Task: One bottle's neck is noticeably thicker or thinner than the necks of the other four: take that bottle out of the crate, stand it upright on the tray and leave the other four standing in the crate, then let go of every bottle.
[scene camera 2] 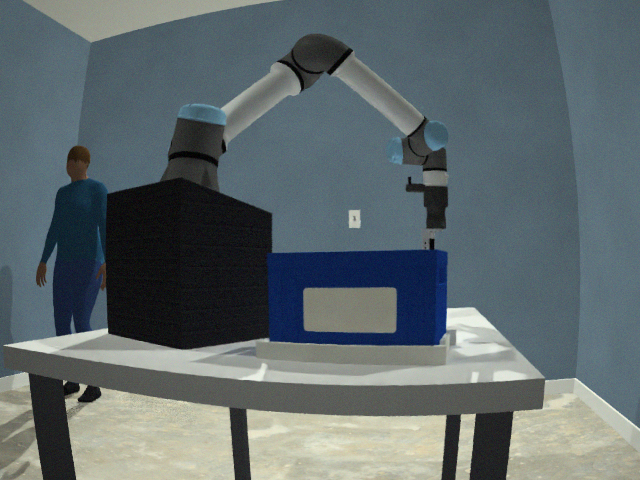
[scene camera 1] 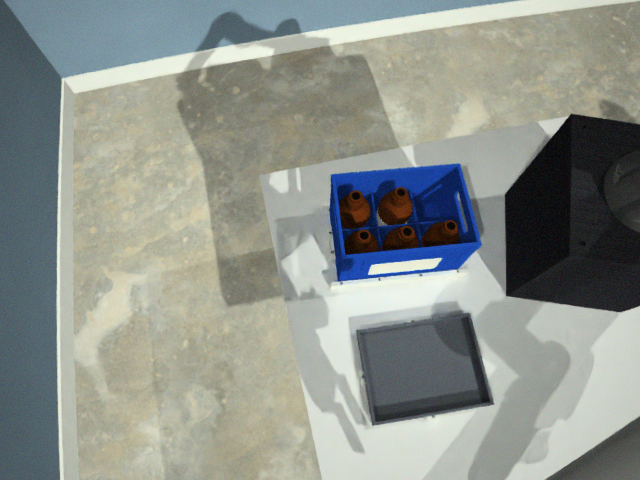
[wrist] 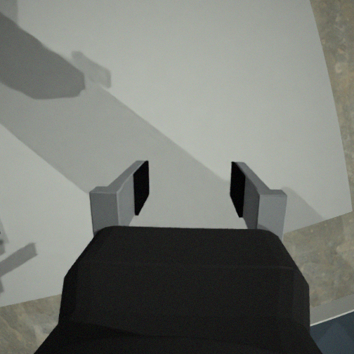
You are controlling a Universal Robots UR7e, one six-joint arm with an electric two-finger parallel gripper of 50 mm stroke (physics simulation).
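Seen in the pictures: arm's base, link origin: (scene camera 2: pixel 186 202).
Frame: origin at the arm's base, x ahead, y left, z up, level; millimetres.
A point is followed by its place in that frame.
Note:
The blue crate (scene camera 1: pixel 403 262) {x 404, y -100, z -179 mm} (scene camera 2: pixel 289 299) {x 248, y -245, z -191 mm} holds five brown bottles standing upright. Two are in its back row, at the left (scene camera 1: pixel 355 212) {x 450, y -237, z -166 mm} and in the middle (scene camera 1: pixel 395 209) {x 368, y -210, z -168 mm}; three are in the front row, at the left (scene camera 1: pixel 361 241) {x 476, y -161, z -131 mm}, middle (scene camera 1: pixel 401 239) {x 398, y -135, z -139 mm} and right (scene camera 1: pixel 442 234) {x 313, y -115, z -148 mm}. The back right compartment is empty. I cannot tell which neck differs. The dark grey tray (scene camera 1: pixel 413 361) {x 452, y 83, z -286 mm} lies in front of the crate and is empty. My gripper (scene camera 2: pixel 429 240) {x 600, y 467, z -96 mm} (wrist: pixel 189 178) is open and empty, above the table beyond the crate in scene camera 2, which hides its fingertips there.
The crate sits in a low pale holder (scene camera 1: pixel 398 280) {x 404, y -88, z -269 mm} (scene camera 2: pixel 351 352) {x 346, y -287, z -272 mm} on the white table (scene camera 1: pixel 330 449) {x 684, y 170, z -292 mm} (scene camera 2: pixel 310 395) {x 289, y -426, z -308 mm} (wrist: pixel 225 65). A large black pedestal (scene camera 1: pixel 537 206) {x 108, y -85, z -126 mm} (scene camera 2: pixel 180 268) {x 45, y -185, z -142 mm} under the arm stands to the right in scene camera 1. A person (scene camera 2: pixel 80 222) stands behind the table.

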